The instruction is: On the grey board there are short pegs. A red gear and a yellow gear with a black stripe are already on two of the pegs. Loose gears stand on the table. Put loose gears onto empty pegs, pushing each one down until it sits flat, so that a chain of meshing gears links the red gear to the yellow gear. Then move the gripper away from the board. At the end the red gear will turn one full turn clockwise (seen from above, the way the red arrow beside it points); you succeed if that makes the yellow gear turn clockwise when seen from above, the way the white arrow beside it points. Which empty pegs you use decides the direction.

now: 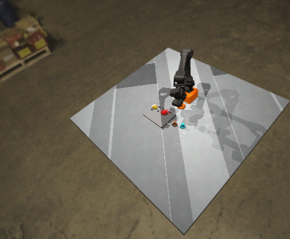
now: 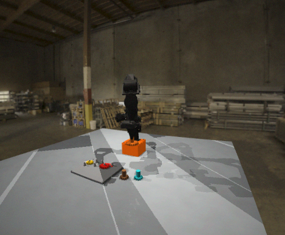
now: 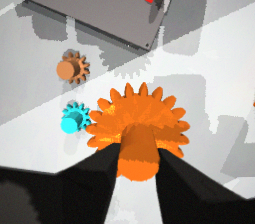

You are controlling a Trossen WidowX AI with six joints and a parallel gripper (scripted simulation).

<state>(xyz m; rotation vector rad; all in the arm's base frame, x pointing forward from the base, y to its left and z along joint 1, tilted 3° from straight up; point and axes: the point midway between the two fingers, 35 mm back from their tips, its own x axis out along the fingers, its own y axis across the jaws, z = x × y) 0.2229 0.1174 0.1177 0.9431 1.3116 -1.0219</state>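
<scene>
Right now the yellow gear is 240 mm to the right of my gripper tip, 150 mm below it and 60 mm ahead of it. Also, from my gripper tip: teal gear 150 mm below, 60 mm to the left, 60 mm ahead; orange gear 10 mm below; brown gear 150 mm below, 90 mm ahead.
</scene>
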